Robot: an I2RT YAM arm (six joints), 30 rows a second.
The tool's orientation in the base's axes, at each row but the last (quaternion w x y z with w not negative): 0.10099 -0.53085 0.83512 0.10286; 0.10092 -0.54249 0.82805 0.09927; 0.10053 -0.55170 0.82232 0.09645; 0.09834 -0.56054 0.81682 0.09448; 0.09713 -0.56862 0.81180 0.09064; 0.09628 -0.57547 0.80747 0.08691; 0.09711 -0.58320 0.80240 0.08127; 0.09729 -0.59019 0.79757 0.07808
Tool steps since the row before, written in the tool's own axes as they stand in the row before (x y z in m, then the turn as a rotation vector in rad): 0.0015 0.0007 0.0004 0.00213 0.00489 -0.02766; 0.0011 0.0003 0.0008 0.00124 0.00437 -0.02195; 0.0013 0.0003 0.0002 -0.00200 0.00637 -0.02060; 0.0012 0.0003 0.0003 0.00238 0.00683 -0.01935; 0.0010 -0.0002 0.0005 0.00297 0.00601 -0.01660; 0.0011 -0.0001 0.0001 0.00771 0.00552 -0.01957; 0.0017 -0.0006 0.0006 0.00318 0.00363 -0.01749; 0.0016 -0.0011 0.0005 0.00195 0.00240 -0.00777
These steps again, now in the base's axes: -0.0012 -0.0009 -0.0008 -0.00697 -0.00753 0.02623; -0.0007 -0.0006 -0.0011 -0.00580 -0.00539 0.02097; -0.0007 -0.0010 -0.0005 -0.00637 -0.00140 0.02065; -0.0007 -0.0009 -0.0006 -0.00828 -0.00484 0.01830; -0.0001 -0.0008 -0.0008 -0.00755 -0.00494 0.01546; -0.0003 -0.0010 -0.0004 -0.00877 -0.01017 0.01710; 0.0001 -0.0016 -0.0010 -0.00548 -0.00608 0.01619; 0.0006 -0.0017 -0.0009 -0.00334 -0.00297 0.00707
